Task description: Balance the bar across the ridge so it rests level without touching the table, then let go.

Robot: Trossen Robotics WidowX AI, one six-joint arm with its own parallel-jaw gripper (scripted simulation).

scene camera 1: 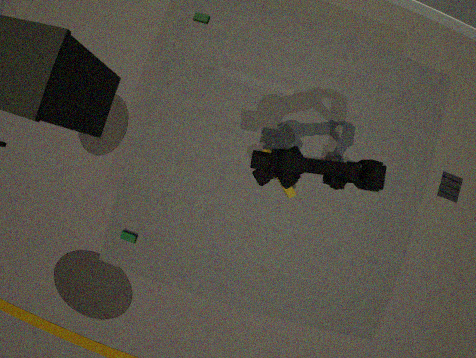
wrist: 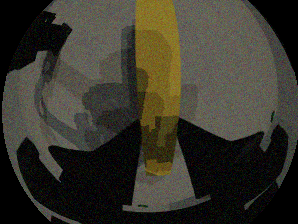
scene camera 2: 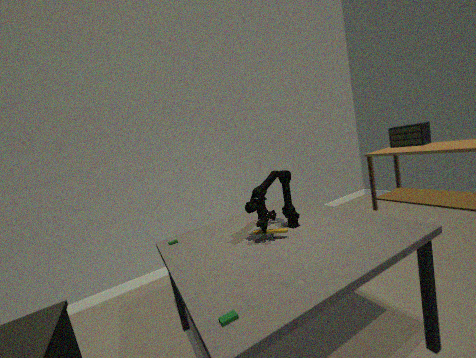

Note:
My gripper (wrist: 158,122) carries a yellow bar.

